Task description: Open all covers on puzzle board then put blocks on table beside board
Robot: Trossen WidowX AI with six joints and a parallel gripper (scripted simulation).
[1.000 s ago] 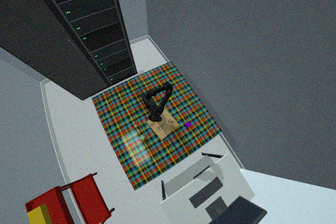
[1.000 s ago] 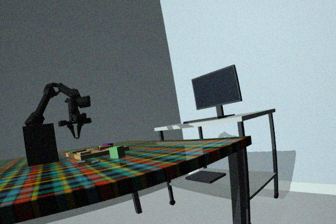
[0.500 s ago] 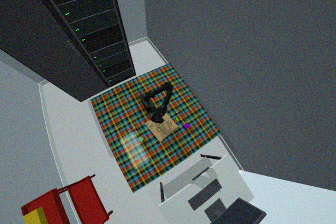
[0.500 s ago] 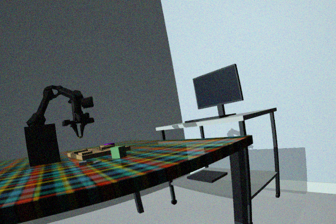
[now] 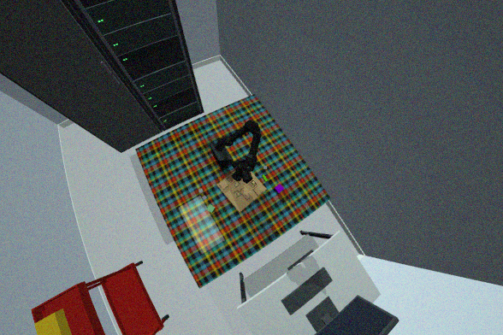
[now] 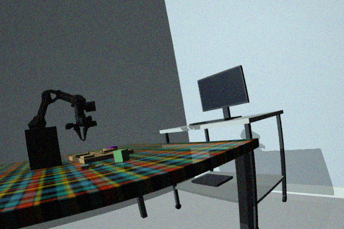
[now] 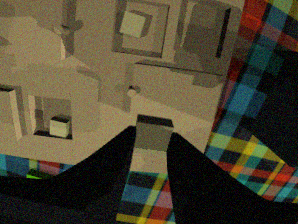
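Right now my gripper tip is 8 cm short of the bright green block, 19 cm to the right of it and 10 cm above it. From my gripper tip the other things lie so: purple block: 21 cm ahead, 26 cm to the left, 10 cm below; grey piece: 2 cm behind, 35 cm to the right, 10 cm below; pale green block: 15 cm ahead, 32 cm to the right, 9 cm below.
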